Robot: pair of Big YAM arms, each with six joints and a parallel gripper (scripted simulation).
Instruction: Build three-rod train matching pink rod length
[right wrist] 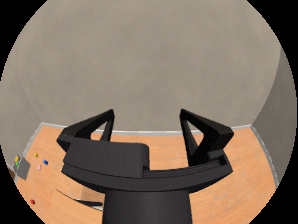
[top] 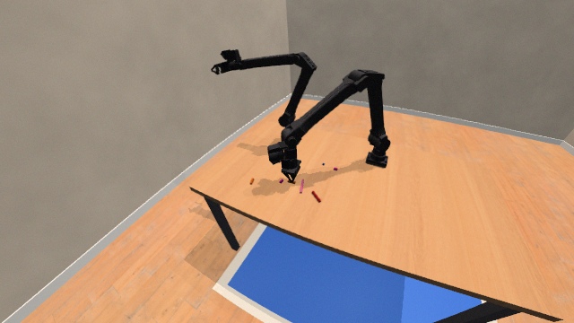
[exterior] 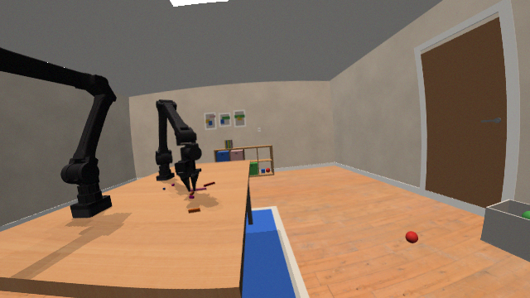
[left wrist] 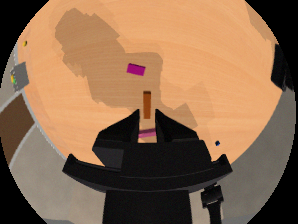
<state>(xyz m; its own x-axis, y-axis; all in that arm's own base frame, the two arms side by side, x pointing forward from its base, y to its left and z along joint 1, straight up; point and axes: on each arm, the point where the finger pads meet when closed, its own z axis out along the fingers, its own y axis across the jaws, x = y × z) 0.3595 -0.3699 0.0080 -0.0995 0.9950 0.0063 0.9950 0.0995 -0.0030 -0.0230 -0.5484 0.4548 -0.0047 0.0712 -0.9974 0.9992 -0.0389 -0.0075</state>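
Right now my left hand is 6 cm to the right of the pink rod and 2 cm above it. Round my left hand: tiny blue rod (20 cm behind, 9 cm to the left, 2 cm below); red rod (15 cm to the left, 4 cm ahead, 2 cm below).
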